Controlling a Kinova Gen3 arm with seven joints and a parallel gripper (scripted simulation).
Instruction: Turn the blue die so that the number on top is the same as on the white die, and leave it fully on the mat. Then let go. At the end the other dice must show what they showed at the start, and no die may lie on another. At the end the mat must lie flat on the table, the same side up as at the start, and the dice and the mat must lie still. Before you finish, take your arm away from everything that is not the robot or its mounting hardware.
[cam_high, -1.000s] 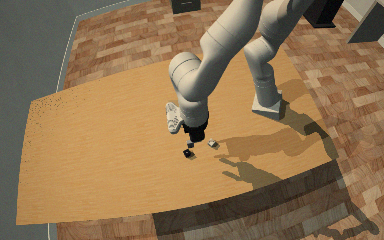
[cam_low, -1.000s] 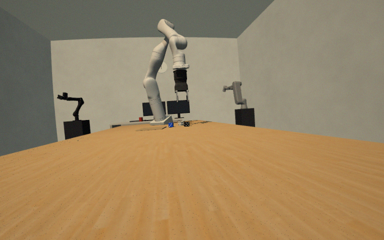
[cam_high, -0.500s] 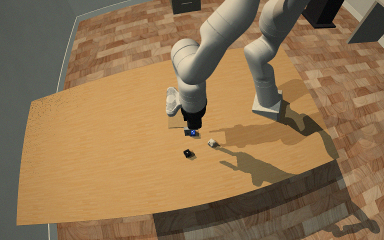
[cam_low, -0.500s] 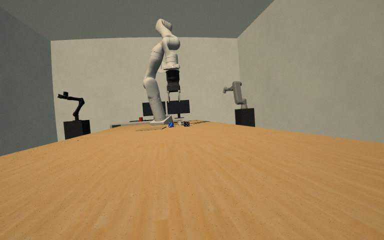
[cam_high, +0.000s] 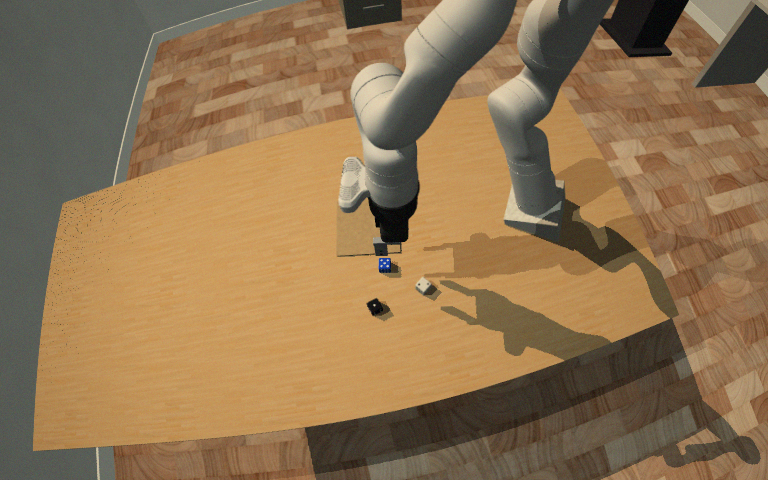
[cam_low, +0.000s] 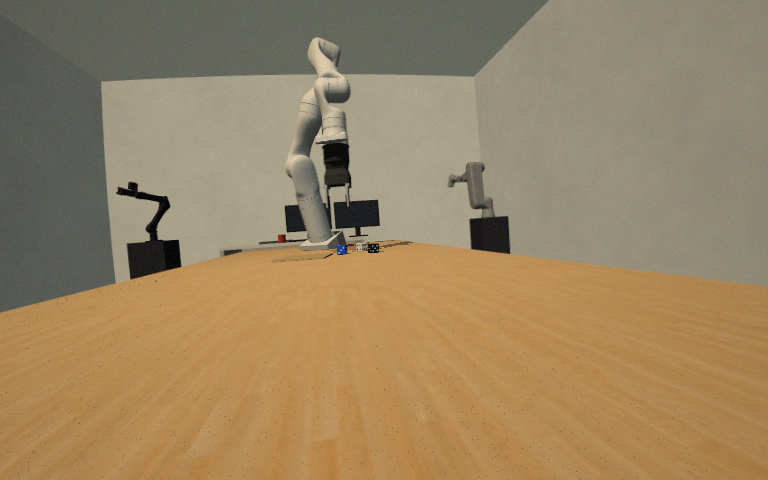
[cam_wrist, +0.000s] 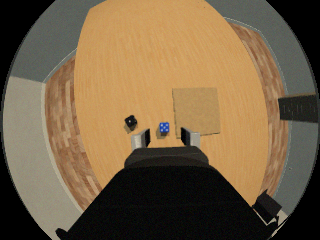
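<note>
The blue die is 14 cm below my hand. Round my hand: tan mat 2 cm ahead, 11 cm to the right, 15 cm below; then black die 4 cm ahead, 9 cm to the left, 14 cm below; then white die 7 cm behind, 7 cm to the left, 14 cm below.
</note>
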